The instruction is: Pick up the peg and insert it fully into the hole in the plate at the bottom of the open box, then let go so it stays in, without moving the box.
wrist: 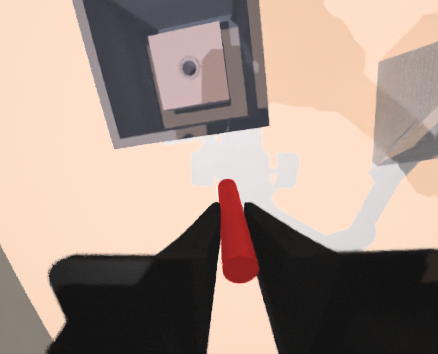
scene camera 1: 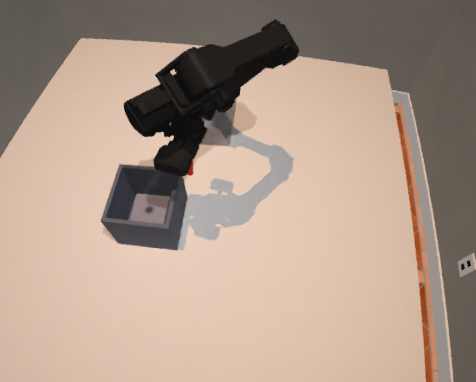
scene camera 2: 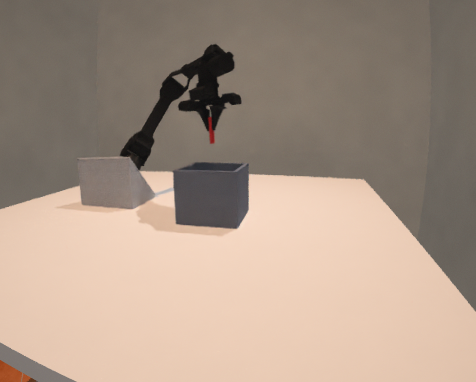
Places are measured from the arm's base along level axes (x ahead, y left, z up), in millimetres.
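Pixels of known places: gripper, fingertip midpoint: (wrist: 231, 209) (scene camera 2: 211, 130); arm's base, link origin: (scene camera 2: 126, 173).
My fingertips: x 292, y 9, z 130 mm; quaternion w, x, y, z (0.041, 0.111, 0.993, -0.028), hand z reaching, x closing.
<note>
For each thing: its top centre in the pictures, then the offset to it from my fingertips. Level surfaces: height alone.
- red peg, top centre: (wrist: 231, 268) (scene camera 1: 187, 149) (scene camera 2: 211, 116) 1 mm ahead, 3 mm left, 42 mm up
- open dark box, top centre: (wrist: 170, 48) (scene camera 1: 142, 194) (scene camera 2: 213, 166) 32 mm ahead, 117 mm right, 93 mm down
- pale pinkish plate, top centre: (wrist: 188, 67) (scene camera 1: 149, 209) 32 mm ahead, 117 mm right, 170 mm down
- table, surface height: 231 mm down
A red peg (scene camera 1: 190, 168) (scene camera 2: 211, 131) (wrist: 232, 225) is held between the fingertips of my gripper (scene camera 2: 211, 125) (wrist: 231, 209), close to upright with a slight tilt in the scene camera 2 view. My gripper is shut on the peg, and the peg's lower end hangs above the height of the box rim. The open dark box (scene camera 1: 145, 235) (scene camera 2: 207, 197) (wrist: 102, 90) stands on the table. On its bottom lies a pale pinkish plate (scene camera 1: 137, 212) (wrist: 172, 92) with a round hole (scene camera 1: 149, 210) (wrist: 189, 67). In the wrist view the box lies ahead of the peg, not under it.
A grey block with a sloping side (scene camera 1: 220, 131) (scene camera 2: 106, 182) (wrist: 407, 105) stands on the table (scene camera 1: 280, 300) (scene camera 2: 300, 280) beside the box, toward the arm's base. The arm's shadow falls on the table next to the box.
</note>
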